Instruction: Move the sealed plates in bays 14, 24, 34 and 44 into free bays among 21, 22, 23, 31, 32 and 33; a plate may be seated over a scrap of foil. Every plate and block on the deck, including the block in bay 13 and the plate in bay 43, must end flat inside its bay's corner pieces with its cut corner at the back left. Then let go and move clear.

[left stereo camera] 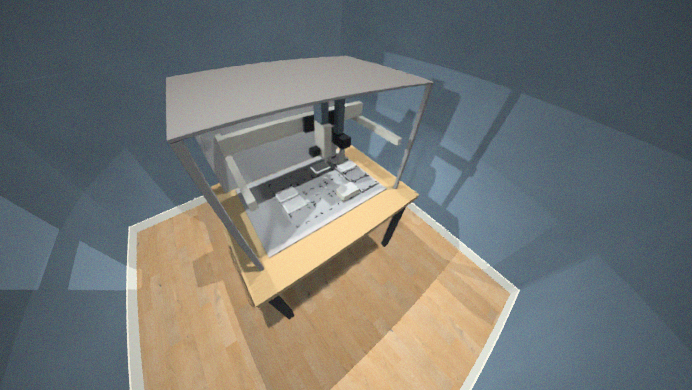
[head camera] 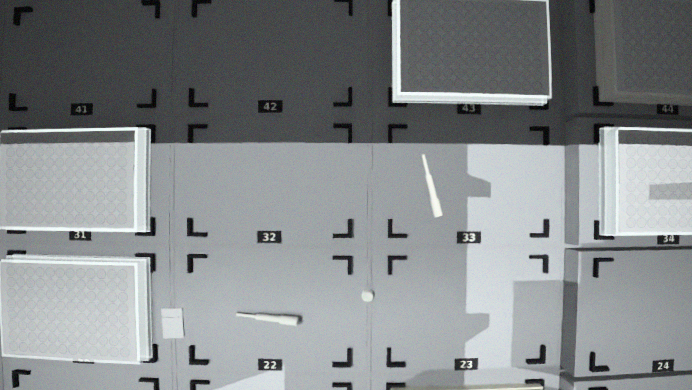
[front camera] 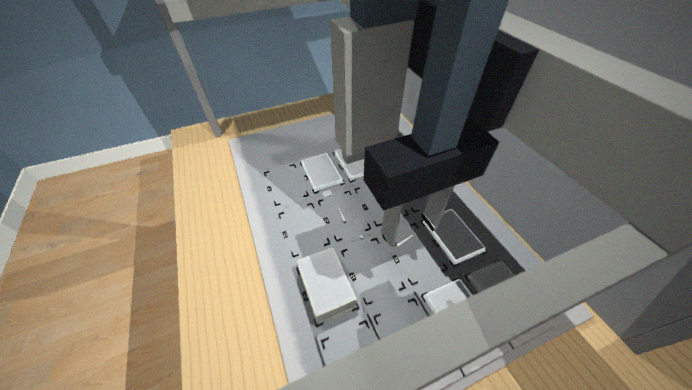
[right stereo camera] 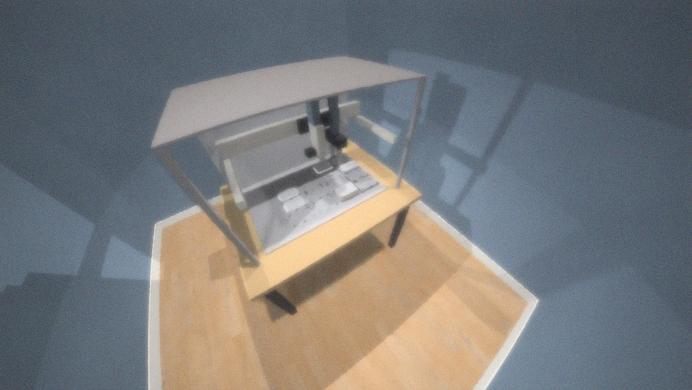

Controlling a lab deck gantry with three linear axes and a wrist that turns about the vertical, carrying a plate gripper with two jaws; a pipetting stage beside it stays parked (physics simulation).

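Frame: origin at the robot's base, x ahead, y left, z up, level; metres.
Where they show: gripper, between the fingertips: (left stereo camera: 337,160) (front camera: 409,230) (right stereo camera: 336,160); robot's base, origin of its link: (left stereo camera: 297,227) (front camera: 265,173) (right stereo camera: 294,226).
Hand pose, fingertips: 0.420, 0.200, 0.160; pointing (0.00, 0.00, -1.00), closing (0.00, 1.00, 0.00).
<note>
Each offset is from my fingertips to the top centre of the thing, as dx, dy, dz. "spot": to the spot under its first point.
My gripper (front camera: 412,235) is open and empty, its two jaws hanging over the deck near bay 33, left of the plate @[-0.028, +0.164, -0.146] (front camera: 457,235) (head camera: 472,50) in bay 43. Sealed plates stand in bay 34 @[spot: +0.094, +0.051, -0.131] (front camera: 446,296) (head camera: 655,165) and bay 44 @[spot: +0.096, +0.162, -0.131] (front camera: 492,276) (head camera: 650,45); both are cut off by the head view's right edge. One plate @[-0.356, -0.050, -0.146] (front camera: 321,171) (head camera: 70,310) lies in bay 21 and another plate @[-0.356, +0.057, -0.146] (front camera: 350,167) (head camera: 70,185) in bay 31. The thick white block @[-0.028, -0.157, -0.118] (front camera: 327,285) stands in bay 13. Bays 22, 23, 32 and 33 hold no plate. The cut corners are too small to tell.
A foil scrap @[-0.274, -0.062, -0.159] (front camera: 327,193) (head camera: 173,325) lies between bays 21 and 22. A pipette tip @[spot: -0.187, -0.054, -0.155] (front camera: 342,215) (head camera: 272,318) lies in bay 22, another tip @[spot: -0.060, +0.051, -0.154] (front camera: 404,240) (head camera: 432,187) in bay 33. A small round cap @[-0.112, -0.037, -0.156] (front camera: 361,237) (head camera: 367,296) lies between bays 22 and 23.
</note>
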